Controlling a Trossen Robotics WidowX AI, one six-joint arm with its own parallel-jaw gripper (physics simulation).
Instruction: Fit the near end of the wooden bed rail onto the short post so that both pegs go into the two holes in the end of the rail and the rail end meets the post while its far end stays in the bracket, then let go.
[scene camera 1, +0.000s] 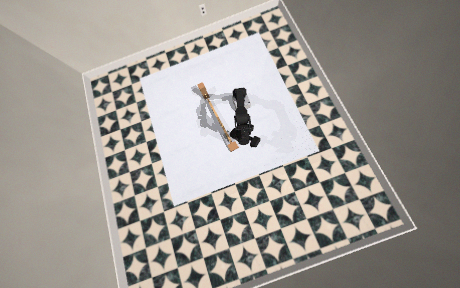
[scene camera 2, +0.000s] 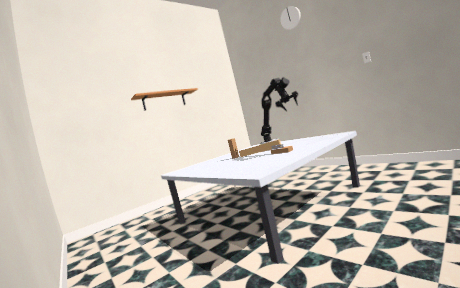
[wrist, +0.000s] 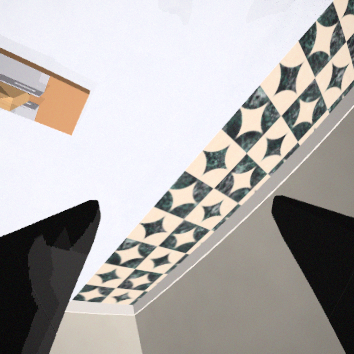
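Pixels of known places: gripper, fingertip midpoint: (scene camera 2: 292, 108) (wrist: 187, 206); arm's base at its link origin: (scene camera 2: 268, 140).
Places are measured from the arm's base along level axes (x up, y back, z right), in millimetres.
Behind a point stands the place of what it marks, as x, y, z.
The wooden bed rail (scene camera 1: 219, 120) @(5, -235, -120) (scene camera 2: 260, 148) @(-25, -244, -123) slants upward in scene camera 2 from beside the tall upright block (scene camera 1: 201, 87) @(99, -281, 170) (scene camera 2: 232, 147) @(23, -302, 170) to above the low block (scene camera 1: 233, 146) @(-45, -198, -365) (scene camera 2: 284, 150) @(-62, -239, -363) (wrist: 60, 107) @(-44, -202, -361), apparently the short post. Part of the rail end (wrist: 17, 98) @(7, -204, -310) shows at the left of the wrist view, with grey metal parts beside it. Its end looks apart from the post. Pegs, holes and the far end's seat in the bracket are too small to make out. My gripper (scene camera 2: 291, 107) @(235, -119, -431) (wrist: 187, 206) @(235, -119, -431) is open and empty, high above the table and off to the rail's side.
The white table (scene camera 1: 200, 175) @(-80, -551, -498) (scene camera 2: 215, 171) @(-80, -714, -102) carries the parts and the arm's base, which stands beside the rail. A wooden wall shelf (scene camera 2: 165, 93) and a clock (scene camera 2: 290, 17) are on the walls behind. Patterned tile floor surrounds the table.
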